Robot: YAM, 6 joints.
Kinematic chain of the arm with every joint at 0, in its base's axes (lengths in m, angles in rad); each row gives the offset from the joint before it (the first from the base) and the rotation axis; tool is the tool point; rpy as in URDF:
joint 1: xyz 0 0 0.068 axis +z
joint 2: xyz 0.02 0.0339 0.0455 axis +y
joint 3: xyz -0.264 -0.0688 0 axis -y
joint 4: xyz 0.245 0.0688 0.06 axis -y
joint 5: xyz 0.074 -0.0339 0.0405 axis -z
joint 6: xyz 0.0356 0 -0.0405 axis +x
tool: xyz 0 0 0 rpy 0 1.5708 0
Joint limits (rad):
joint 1: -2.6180..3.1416
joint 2: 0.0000..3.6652
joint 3: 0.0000..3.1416
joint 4: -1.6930..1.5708
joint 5: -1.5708..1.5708
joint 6: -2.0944..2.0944
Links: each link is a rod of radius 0.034 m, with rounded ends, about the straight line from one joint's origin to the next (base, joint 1, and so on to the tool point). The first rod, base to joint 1, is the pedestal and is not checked.
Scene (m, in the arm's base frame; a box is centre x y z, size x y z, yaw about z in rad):
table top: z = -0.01
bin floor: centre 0.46 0.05 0 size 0.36 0.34 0.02 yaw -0.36
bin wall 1: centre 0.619 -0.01 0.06 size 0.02 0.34 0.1 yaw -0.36
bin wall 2: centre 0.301 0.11 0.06 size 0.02 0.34 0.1 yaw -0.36
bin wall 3: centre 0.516 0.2 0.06 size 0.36 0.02 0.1 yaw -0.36
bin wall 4: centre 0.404 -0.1 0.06 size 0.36 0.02 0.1 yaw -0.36
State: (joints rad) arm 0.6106 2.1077 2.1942 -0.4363 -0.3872 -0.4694
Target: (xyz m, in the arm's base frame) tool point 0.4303 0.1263 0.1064
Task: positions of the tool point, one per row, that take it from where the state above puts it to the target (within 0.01 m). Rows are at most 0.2 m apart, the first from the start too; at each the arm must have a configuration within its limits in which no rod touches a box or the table.
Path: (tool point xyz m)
1: 0.4461 0.2211 0.2360
2: 0.4303 0.1263 0.1064

